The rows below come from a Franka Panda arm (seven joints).
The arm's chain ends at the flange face. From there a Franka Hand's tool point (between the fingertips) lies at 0.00 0.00 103.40 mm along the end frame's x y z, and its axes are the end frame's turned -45 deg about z.
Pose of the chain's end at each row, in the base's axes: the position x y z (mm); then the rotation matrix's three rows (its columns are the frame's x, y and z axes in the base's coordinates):
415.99 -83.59 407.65; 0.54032 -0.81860 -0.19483; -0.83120 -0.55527 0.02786; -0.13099 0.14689 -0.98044
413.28 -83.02 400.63; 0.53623 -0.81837 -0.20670; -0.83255 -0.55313 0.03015; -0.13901 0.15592 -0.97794
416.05 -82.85 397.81; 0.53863 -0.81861 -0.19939; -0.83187 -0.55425 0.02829; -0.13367 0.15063 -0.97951
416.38 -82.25 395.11; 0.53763 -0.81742 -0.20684; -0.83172 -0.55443 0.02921; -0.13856 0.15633 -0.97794
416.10 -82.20 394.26; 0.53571 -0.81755 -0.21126; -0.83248 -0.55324 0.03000; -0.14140 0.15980 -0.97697
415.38 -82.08 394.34; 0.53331 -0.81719 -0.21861; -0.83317 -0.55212 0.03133; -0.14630 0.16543 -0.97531
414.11 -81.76 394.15; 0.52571 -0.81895 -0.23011; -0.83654 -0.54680 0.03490; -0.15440 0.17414 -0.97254
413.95 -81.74 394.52; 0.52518 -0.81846 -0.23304; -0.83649 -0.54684 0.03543; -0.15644 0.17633 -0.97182
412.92 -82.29 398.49; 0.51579 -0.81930 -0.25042; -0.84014 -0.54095 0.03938; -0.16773 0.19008 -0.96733
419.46 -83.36 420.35; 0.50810 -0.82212 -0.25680; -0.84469 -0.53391 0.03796; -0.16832 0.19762 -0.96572
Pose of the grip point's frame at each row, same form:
395.84 -80.71 306.27; 0.96090 -0.19677 -0.19483; -0.19511 -0.98038 0.02786; -0.19649 0.01124 -0.98044
391.91 -79.90 299.51; 0.95785 -0.19950 -0.20670; -0.19758 -0.97982 0.03015; -0.20855 0.01196 -0.97794
395.43 -79.92 296.53; 0.95971 -0.19798 -0.19939; -0.19631 -0.98013 0.02829; -0.20103 0.01199 -0.97951
394.99 -79.23 293.99; 0.95817 -0.19784 -0.20684; -0.19607 -0.98016 0.02921; -0.20852 0.01257 -0.97794
394.26 -79.10 293.24; 0.95690 -0.19929 -0.21126; -0.19745 -0.97985 0.03000; -0.21298 0.01301 -0.97697
392.78 -78.84 293.49; 0.95495 -0.20073 -0.21861; -0.19873 -0.97955 0.03133; -0.22043 0.01353 -0.97531
390.32 -78.15 293.59; 0.95082 -0.20735 -0.23011; -0.20488 -0.97817 0.03490; -0.23231 0.01396 -0.97254
389.85 -78.08 294.03; 0.95010 -0.20738 -0.23304; -0.20481 -0.97816 0.03543; -0.23530 0.01406 -0.97182
387.03 -78.22 298.47; 0.94405 -0.21461 -0.25042; -0.21156 -0.97658 0.03938; -0.25301 0.01580 -0.96733
392.91 -79.43 320.49; 0.94061 -0.22205 -0.25680; -0.21975 -0.97482 0.03796; -0.25876 0.02072 -0.96572

